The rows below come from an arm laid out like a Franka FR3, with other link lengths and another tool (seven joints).
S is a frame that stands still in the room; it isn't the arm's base.
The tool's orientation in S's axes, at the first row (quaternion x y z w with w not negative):
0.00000 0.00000 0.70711 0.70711
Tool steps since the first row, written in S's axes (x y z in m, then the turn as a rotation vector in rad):
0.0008 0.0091 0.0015 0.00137 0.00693 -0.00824
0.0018 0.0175 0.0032 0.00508 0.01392 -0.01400
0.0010 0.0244 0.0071 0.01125 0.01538 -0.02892
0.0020 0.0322 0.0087 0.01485 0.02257 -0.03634
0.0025 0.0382 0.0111 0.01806 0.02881 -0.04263
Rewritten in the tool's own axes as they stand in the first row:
0.0091 -0.0008 0.0015 0.00693 -0.00137 -0.00824
0.0175 -0.0018 0.0032 0.01392 -0.00508 -0.01400
0.0244 -0.0010 0.0071 0.01538 -0.01125 -0.02892
0.0322 -0.0020 0.0087 0.02257 -0.01485 -0.03634
0.0382 -0.0025 0.0111 0.02881 -0.01806 -0.04263

